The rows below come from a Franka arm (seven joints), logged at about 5 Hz.
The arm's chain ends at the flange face. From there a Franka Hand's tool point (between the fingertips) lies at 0.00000 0.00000 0.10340 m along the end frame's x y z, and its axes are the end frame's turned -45 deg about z.
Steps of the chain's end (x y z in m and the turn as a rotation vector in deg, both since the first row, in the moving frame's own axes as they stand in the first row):
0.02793, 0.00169, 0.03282, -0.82, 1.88, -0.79
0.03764, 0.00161, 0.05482, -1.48, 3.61, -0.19
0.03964, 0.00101, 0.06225, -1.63, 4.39, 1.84
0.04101, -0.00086, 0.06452, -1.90, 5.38, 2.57
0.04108, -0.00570, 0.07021, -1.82, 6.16, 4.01
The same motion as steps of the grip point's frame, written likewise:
0.01993, 0.02438, 0.03275, -1.91, 0.75, -0.79
0.02820, 0.03424, 0.05458, -3.60, 1.51, -0.19
0.03071, 0.03647, 0.06190, -4.26, 1.95, 1.84
0.03383, 0.03776, 0.06401, -5.15, 2.46, 2.57
0.03824, 0.03536, 0.06956, -5.64, 3.07, 4.01

